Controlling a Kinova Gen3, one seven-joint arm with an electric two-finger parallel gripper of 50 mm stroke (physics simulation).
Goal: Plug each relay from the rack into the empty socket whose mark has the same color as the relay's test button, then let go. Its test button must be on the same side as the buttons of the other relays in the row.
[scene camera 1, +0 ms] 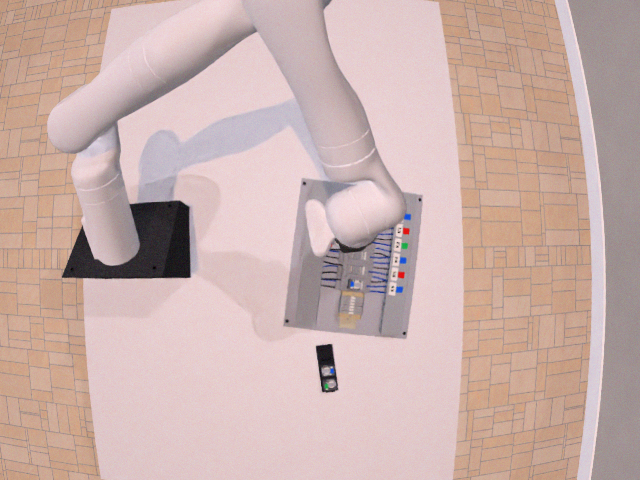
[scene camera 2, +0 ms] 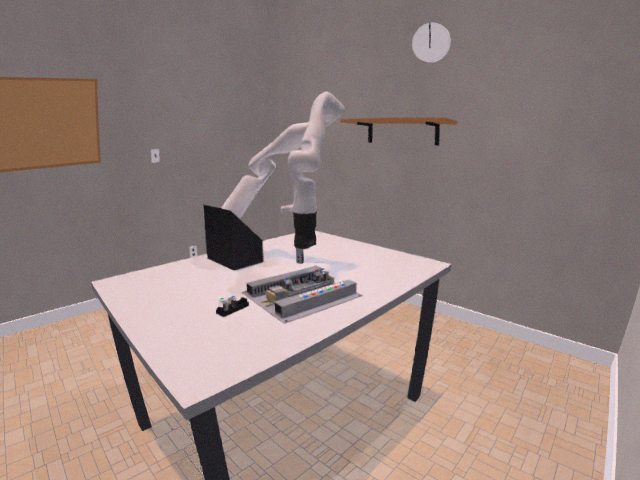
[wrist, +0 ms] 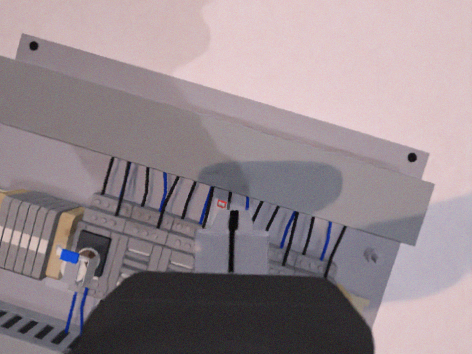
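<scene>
Visible: the gripper point(scene camera 2: 300, 263), with the wrist view again showing the gripper point(wrist: 234, 231). A grey panel point(wrist: 245, 112) is visible too.
</scene>
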